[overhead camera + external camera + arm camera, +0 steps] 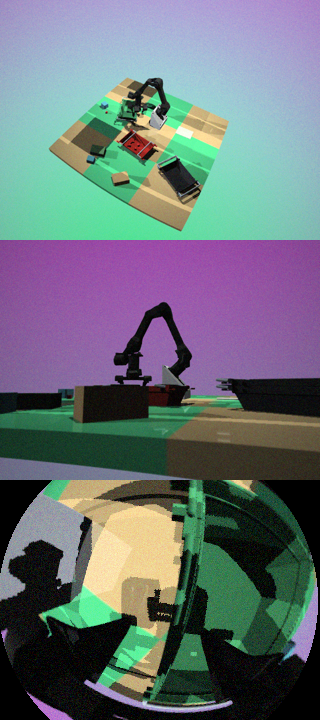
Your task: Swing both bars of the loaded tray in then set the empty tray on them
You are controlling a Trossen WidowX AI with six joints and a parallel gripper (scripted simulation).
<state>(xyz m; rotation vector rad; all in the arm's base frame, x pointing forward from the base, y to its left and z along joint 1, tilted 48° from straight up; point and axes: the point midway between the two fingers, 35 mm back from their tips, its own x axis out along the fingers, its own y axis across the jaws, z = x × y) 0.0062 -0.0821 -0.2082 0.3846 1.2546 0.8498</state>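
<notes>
My gripper tip is 3 cm short of the green tray, 8 cm to the left of it and 3 cm below it. The rest, counted from my gripper tip: tiny red cube (14 cm ahead, 27 cm to the right); flat green block (58 cm ahead, 8 cm to the right, 1 cm above); white flat plate (49 cm to the left, 1 cm below).
</notes>
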